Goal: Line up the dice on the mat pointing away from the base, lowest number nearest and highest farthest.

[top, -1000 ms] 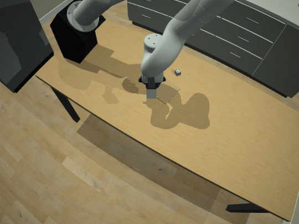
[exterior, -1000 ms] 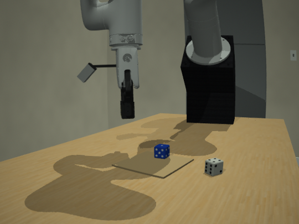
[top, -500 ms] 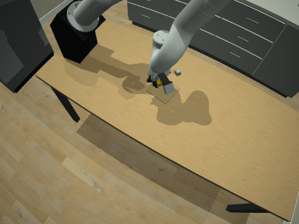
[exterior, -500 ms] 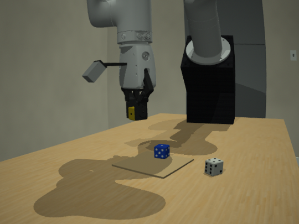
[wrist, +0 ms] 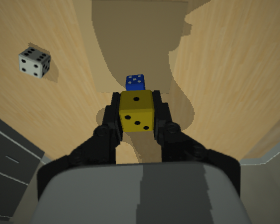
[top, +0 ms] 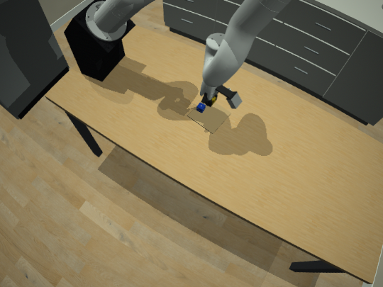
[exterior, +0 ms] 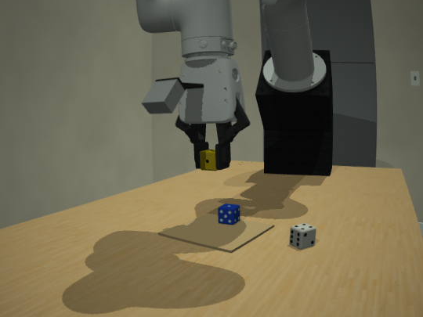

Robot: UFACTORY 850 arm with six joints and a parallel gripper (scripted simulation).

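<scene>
Right now the tan mat is 120 mm below my hand and 10 mm to the left of it. Round my hand: white die 160 mm to the left, 110 mm below, 20 mm ahead; then blue die 110 mm below, 40 mm behind, 10 mm to the left; then yellow die 10 mm below.
</scene>
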